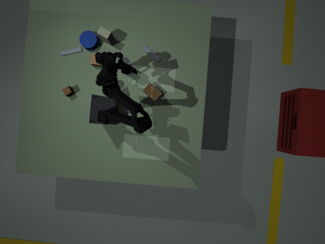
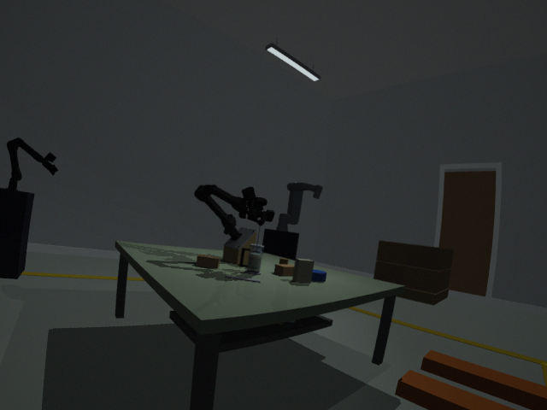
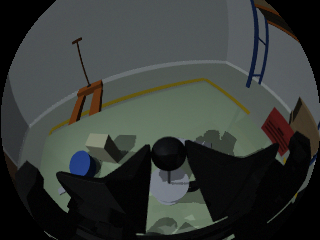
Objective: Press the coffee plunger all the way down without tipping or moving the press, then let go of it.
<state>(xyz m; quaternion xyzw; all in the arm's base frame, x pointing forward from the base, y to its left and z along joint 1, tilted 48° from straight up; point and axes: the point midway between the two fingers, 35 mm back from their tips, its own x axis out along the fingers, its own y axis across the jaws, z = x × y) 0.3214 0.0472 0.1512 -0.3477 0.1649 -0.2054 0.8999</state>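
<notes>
The coffee press lies 2 cm behind my gripper tip, 1 cm to the right of it and 13 cm below it. From my gripper tip the other things lie so: beige block: 18 cm ahead, 16 cm to the left, 21 cm below; then blue cylinder: 15 cm ahead, 29 cm to the left, 24 cm below.
</notes>
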